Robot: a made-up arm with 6 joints. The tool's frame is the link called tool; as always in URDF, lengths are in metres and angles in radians. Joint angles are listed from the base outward. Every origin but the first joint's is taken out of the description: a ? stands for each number. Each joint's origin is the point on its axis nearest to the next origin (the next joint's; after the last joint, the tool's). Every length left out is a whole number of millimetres.
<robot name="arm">
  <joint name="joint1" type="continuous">
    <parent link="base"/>
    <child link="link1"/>
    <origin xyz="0 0.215 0.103" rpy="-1.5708 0 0"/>
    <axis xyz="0 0 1"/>
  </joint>
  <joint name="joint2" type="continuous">
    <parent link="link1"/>
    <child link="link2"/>
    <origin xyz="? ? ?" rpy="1.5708 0 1.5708"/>
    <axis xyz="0 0 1"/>
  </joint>
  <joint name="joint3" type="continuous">
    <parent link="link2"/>
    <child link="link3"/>
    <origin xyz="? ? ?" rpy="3.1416 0 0"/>
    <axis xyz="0 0 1"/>
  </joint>
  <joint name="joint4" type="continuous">
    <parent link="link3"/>
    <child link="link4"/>
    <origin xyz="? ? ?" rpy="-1.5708 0 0"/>
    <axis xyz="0 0 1"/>
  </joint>
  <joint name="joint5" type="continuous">
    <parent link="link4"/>
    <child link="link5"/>
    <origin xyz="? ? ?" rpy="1.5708 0 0"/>
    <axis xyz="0 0 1"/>
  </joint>
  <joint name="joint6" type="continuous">
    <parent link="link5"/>
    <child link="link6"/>
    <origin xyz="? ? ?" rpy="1.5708 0 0"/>
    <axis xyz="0 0 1"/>
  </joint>
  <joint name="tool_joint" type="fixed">
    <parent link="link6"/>
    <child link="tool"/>
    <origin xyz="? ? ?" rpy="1.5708 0 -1.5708"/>
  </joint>
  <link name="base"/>
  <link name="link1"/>
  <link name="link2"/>
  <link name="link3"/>
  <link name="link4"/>
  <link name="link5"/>
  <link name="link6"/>
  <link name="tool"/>
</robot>
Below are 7 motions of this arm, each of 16 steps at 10 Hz.
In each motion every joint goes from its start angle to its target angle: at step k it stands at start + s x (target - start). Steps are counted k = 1, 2, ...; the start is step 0. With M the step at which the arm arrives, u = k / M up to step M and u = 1 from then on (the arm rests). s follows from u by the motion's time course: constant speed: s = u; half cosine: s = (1 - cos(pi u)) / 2; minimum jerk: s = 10 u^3 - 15 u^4 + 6 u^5.
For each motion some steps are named. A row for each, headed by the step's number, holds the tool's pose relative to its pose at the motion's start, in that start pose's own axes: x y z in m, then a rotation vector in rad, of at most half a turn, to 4 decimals.
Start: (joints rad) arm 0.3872 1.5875 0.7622 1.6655 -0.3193 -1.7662
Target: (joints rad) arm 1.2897 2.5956 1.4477 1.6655 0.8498 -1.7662
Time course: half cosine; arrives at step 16
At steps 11, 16:
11: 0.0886 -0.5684 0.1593 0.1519 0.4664 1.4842
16: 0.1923 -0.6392 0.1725 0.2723 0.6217 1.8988

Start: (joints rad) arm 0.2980 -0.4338 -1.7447 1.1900 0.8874 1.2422
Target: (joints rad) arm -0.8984 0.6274 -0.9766 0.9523 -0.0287 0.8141
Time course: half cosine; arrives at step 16
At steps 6, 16:
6: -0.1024 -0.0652 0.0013 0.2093 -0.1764 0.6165
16: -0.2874 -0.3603 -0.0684 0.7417 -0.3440 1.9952

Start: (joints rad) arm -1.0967 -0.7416 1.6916 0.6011 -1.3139 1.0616
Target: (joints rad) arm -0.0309 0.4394 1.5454 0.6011 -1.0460 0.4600
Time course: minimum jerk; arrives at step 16
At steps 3, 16:
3: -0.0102 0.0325 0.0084 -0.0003 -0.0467 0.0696
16: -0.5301 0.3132 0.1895 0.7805 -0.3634 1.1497

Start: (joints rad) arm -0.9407 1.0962 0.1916 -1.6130 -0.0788 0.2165
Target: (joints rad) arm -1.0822 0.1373 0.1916 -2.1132 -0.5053 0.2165
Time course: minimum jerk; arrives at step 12
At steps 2, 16:
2: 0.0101 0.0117 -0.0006 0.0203 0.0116 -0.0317
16: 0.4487 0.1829 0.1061 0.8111 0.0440 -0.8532

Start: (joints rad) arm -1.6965 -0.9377 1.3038 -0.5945 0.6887 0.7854
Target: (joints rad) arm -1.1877 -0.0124 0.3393 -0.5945 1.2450 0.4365
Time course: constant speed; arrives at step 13
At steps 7, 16:
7: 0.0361 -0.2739 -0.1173 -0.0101 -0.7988 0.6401
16: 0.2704 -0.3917 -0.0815 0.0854 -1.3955 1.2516

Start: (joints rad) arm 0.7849 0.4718 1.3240 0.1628 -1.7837 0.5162
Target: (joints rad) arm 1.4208 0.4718 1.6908 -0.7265 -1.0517 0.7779
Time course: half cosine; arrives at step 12
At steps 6, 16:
6: -0.1432 -0.1119 -0.0231 -0.1085 0.3571 -0.8425
16: -0.3204 -0.1035 0.0051 -0.2210 0.8635 -1.6447

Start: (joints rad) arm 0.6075 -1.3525 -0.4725 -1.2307 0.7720 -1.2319
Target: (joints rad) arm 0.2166 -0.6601 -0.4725 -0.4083 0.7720 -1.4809
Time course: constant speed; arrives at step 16
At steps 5, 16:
5: 0.0472 -0.0391 -0.0034 -0.0715 -0.4318 -0.2053
16: 0.0977 -0.1855 0.0724 -0.3750 -1.3077 -0.7613

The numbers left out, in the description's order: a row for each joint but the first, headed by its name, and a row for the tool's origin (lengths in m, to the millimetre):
joint2: 0.068 -0.07 0
joint3: -0.033 0.043 0
joint4: -0.184 -0.373 0
joint5: 0.012 0.076 0
joint6: 0.183 0.042 0
tool: 0.069 0.096 0

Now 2 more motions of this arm.
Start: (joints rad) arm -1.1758 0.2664 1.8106 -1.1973 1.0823 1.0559
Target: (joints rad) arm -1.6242 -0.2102 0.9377 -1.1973 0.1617 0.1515
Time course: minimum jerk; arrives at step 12
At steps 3, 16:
3: 0.0071 0.0030 -0.0189 0.0741 -0.1129 0.1347
16: -0.0537 0.1139 -0.0639 1.1974 -0.9429 0.9713

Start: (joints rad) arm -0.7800 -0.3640 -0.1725 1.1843 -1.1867 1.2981
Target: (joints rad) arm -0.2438 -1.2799 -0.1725 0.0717 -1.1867 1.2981
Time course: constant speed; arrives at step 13
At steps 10, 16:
10: -0.1598 -0.0108 -0.4172 0.7062 1.0632 -0.5880
16: -0.2668 0.0219 -0.4852 0.8337 1.3565 -0.8314

